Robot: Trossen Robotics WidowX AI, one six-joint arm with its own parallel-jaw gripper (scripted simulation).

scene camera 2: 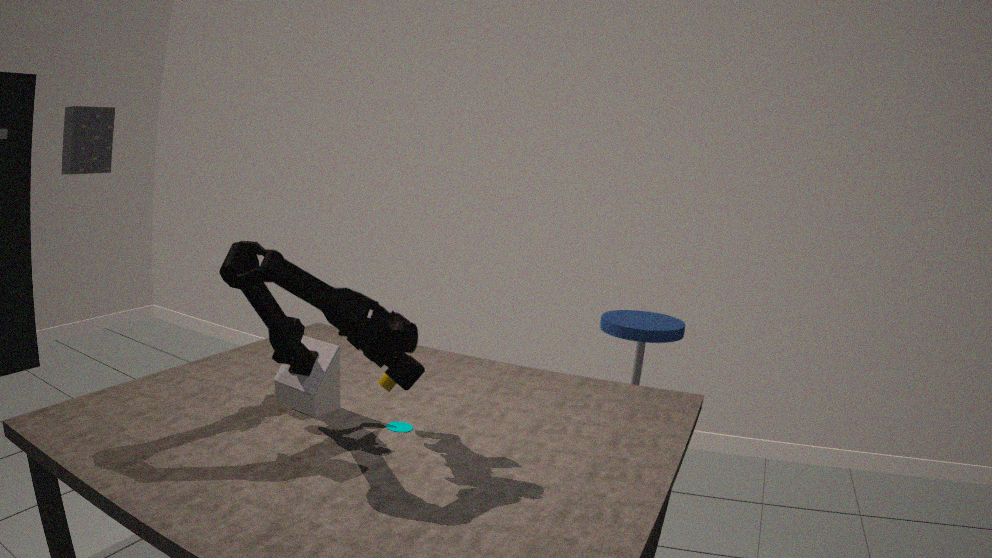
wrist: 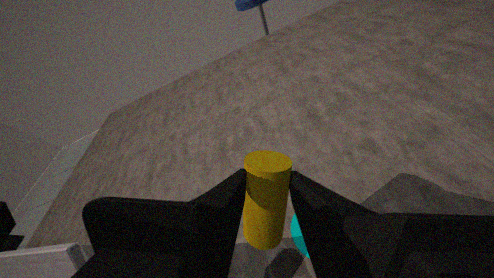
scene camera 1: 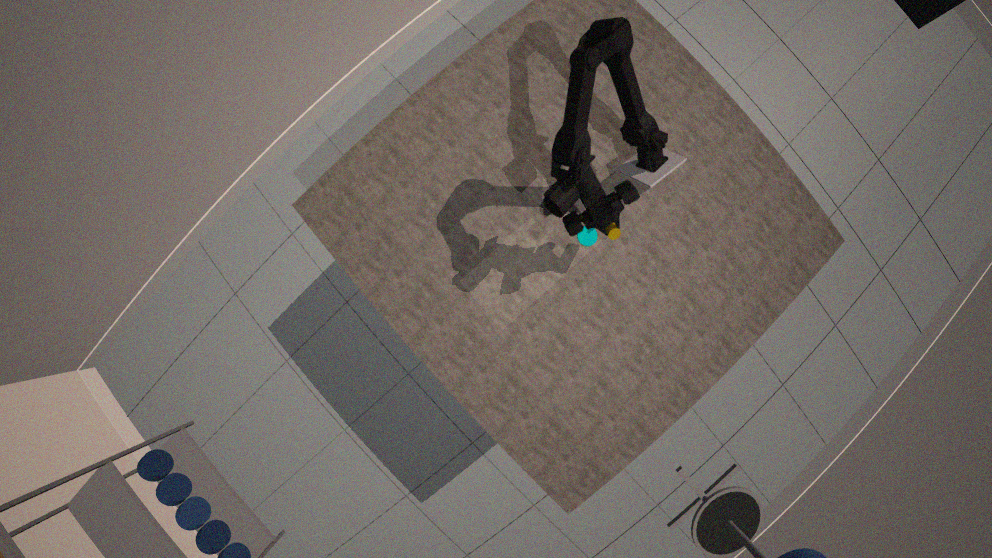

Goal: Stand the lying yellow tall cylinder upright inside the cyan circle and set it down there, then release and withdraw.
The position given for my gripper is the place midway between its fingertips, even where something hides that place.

My gripper (scene camera 1: 612, 231) carries a yellow tall cylinder (wrist: 268, 173).
My gripper is seen too in scene camera 2 (scene camera 2: 398, 368) and in the wrist view (wrist: 267, 175).
